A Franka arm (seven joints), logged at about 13 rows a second.
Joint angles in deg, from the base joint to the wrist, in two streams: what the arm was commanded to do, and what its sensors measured. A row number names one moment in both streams.
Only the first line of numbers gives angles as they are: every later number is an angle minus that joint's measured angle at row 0.
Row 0, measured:
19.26, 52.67, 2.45, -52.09, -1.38, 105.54, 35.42
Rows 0 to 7, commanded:
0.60, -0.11, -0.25, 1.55, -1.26, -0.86, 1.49
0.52, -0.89, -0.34, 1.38, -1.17, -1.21, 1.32
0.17, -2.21, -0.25, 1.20, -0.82, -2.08, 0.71
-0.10, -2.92, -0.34, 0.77, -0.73, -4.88, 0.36
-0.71, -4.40, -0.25, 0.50, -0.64, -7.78, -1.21
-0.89, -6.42, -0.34, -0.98, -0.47, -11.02, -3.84
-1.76, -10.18, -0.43, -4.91, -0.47, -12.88, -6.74
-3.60, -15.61, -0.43, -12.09, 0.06, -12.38, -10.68
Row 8, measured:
-1.22, -5.70, -0.43, -0.02, -0.03, -11.73, -4.70
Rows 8 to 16, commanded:
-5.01, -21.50, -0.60, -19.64, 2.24, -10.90, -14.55
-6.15, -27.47, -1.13, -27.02, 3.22, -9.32, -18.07
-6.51, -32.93, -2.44, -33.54, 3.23, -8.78, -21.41
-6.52, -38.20, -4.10, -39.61, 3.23, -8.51, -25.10
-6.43, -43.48, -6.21, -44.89, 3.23, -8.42, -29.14
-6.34, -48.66, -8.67, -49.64, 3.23, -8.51, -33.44
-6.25, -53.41, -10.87, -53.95, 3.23, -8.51, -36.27
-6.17, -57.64, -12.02, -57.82, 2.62, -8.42, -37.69
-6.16, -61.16, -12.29, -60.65, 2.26, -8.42, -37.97
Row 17, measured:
-6.99, -50.53, -11.15, -48.84, 1.98, -11.79, -35.59
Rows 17 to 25, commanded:
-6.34, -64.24, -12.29, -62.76, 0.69, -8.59, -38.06
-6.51, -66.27, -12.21, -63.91, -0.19, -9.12, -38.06
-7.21, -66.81, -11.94, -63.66, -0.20, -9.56, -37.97
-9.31, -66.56, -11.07, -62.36, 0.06, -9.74, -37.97
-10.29, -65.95, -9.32, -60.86, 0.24, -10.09, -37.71
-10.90, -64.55, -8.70, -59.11, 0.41, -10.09, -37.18
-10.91, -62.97, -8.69, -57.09, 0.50, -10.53, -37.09
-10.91, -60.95, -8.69, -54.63, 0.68, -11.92, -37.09
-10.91, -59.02, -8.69, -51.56, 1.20, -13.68, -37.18
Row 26, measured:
-10.00, -64.09, -9.44, -58.39, 0.68, -10.64, -37.26
